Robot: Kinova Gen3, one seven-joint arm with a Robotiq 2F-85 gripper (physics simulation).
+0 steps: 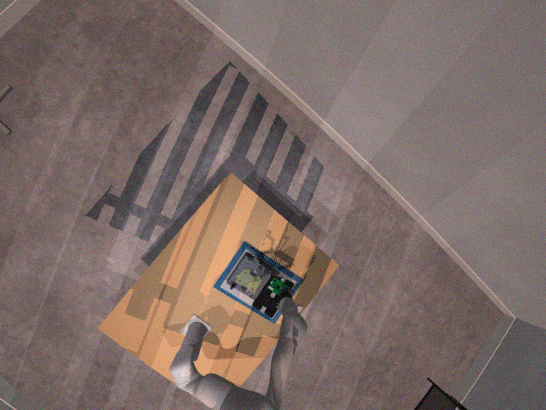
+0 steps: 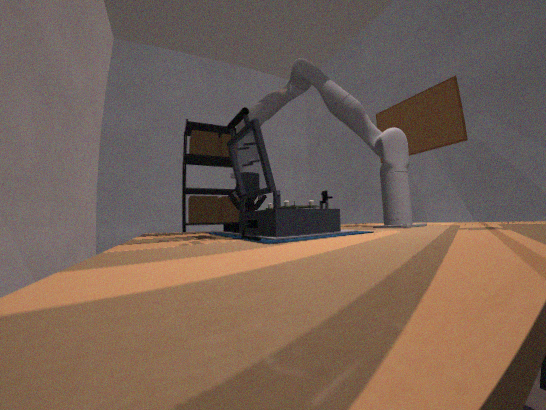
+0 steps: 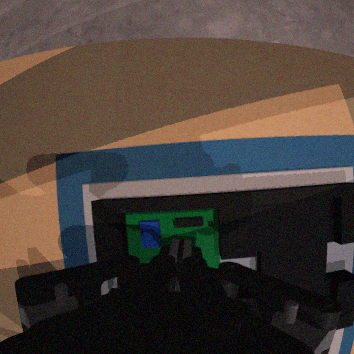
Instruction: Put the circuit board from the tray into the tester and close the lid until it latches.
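Where they show: gripper, fingertip midpoint: (image 1: 281, 291) (image 3: 181, 251); arm's base, link origin: (image 1: 196, 329) (image 2: 398, 224).
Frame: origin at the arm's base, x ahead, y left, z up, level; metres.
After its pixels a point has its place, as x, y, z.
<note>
The green circuit board (image 1: 277, 285) @(0.428, -0.256, 0.013) (image 3: 207, 246) @(0.391, -0.289, 0.012) lies in the black tray (image 1: 263, 303) @(0.303, -0.241, 0.010) (image 3: 281, 228) @(0.330, -0.295, 0.010) at the right end of the blue mat (image 1: 224, 286) @(0.280, -0.008, -0.001) (image 2: 312, 237) @(0.443, 0.024, -0.005) (image 3: 281, 152) @(0.316, -0.356, -0.006). The grey tester (image 1: 247, 276) @(0.405, -0.076, 0.061) (image 2: 296, 221) @(0.452, -0.010, 0.027) stands beside the tray on the mat. Its lid (image 2: 264, 154) @(0.515, -0.026, 0.160) is raised steeply, and a pale green pad shows inside. My gripper (image 1: 283, 294) @(0.411, -0.290, 0.020) (image 2: 249, 201) (image 3: 181, 251) @(0.411, -0.290, 0.020) is shut and empty. It hangs low over the tray, fingertips at the board's near edge. I cannot tell whether they touch it.
The mat lies on an orange table (image 1: 190, 264) @(0.292, 0.209, -0.008) (image 2: 271, 325) @(0.695, 0.249, -0.008). The arm's base (image 1: 196, 325) @(0.041, 0.017, 0.037) (image 2: 395, 203) @(0.042, 0.013, 0.070) stands on the table near one edge. A dark shelf rack (image 2: 184, 175) stands behind the tester. A brown panel (image 2: 426, 118) hangs on the far wall.
</note>
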